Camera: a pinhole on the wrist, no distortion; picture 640 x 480 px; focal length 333.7 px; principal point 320.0 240.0 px. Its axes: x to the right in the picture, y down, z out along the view. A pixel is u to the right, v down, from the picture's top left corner.
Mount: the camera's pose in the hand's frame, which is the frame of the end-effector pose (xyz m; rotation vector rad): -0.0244 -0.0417 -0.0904 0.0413 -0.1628 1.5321
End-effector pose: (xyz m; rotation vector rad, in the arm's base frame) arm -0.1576 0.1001 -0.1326 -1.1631 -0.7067 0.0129
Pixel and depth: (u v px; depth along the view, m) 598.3 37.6 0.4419
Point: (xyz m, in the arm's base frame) -0.1116 0.6320 -0.1514
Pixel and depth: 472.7 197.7 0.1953
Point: -0.2202 0.2010 -0.1321
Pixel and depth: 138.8 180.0 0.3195
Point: -0.3503 0.1646 0.1274
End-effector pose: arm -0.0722 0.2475 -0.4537 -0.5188 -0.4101 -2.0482
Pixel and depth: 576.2 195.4 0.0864
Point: -0.0524 0.2565 -0.4579
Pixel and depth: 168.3 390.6 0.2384
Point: -0.1294 0.5047 -0.4419
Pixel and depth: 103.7 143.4 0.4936
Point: -0.4028 0.5852 -0.1396
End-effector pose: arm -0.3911 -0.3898 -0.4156 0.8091 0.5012 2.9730
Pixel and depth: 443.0 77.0 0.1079
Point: -0.3976 -0.3627 -0.3904
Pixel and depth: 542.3 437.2 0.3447
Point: -0.0352 -0.4774 -0.2747
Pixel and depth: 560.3 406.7 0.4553
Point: 0.0556 -0.5239 -0.1650
